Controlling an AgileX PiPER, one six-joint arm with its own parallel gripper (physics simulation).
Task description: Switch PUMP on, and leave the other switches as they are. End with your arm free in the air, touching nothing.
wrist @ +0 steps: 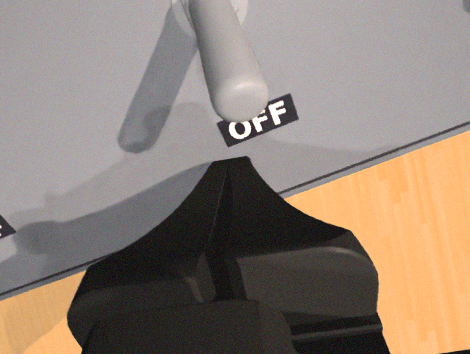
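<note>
A light grey toggle lever (227, 60) comes down from the top of the view and leans toward a black OFF label (262, 120), covering part of it. Its round base (241, 10) shows in part at the top edge. The PUMP name does not show, so I cannot tell which switch this is. My black gripper (234, 182) is shut and empty, its fingertips together just below the OFF label in the view. A gap shows between the tips and the lever's end; their heights are hard to tell.
The grey panel (350, 60) carries the lever; its edge runs diagonally, with a wooden surface (425, 215) beyond it. Part of another black label (5, 227) shows at the left edge. Shadows of the lever and gripper fall on the panel.
</note>
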